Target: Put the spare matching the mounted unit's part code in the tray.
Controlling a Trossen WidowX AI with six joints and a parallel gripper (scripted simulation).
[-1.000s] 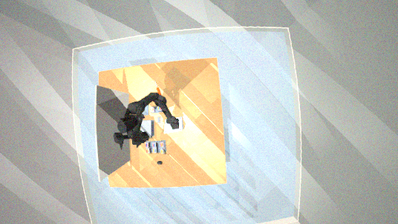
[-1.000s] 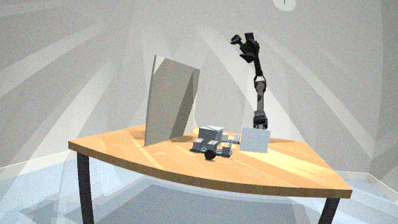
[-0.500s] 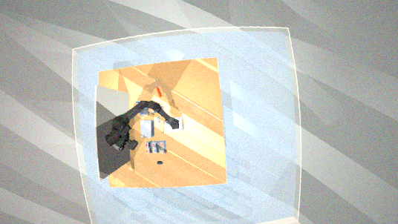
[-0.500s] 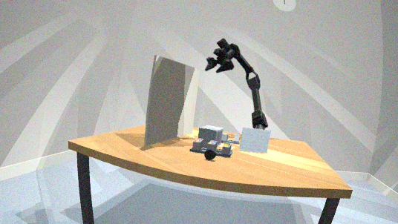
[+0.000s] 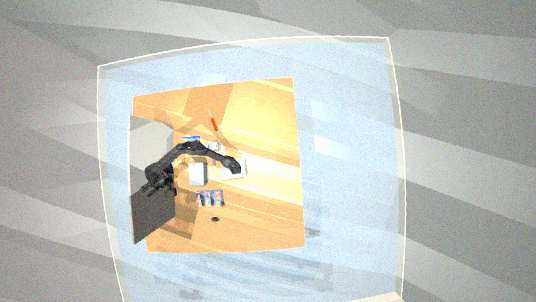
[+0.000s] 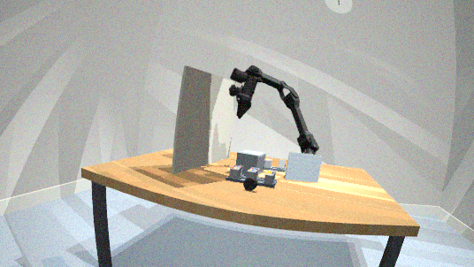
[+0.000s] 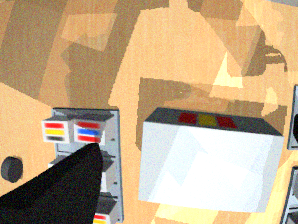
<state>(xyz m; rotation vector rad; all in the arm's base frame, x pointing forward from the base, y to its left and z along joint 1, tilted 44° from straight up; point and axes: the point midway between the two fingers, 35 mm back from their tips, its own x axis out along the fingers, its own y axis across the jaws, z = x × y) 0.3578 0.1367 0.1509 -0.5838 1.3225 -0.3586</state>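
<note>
Now: the grey spare block 21 cm below my gripper tip, 20 cm behind it and 16 cm to the left of it. The rest, counted from my gripper tip: blue-rimmed tray: 25 cm below, 21 cm to the right, 5 cm behind; then mounted unit: 20 cm below, 8 cm behind; then grey panel: 14 cm ahead, 4 cm to the right, 3 cm below.
</note>
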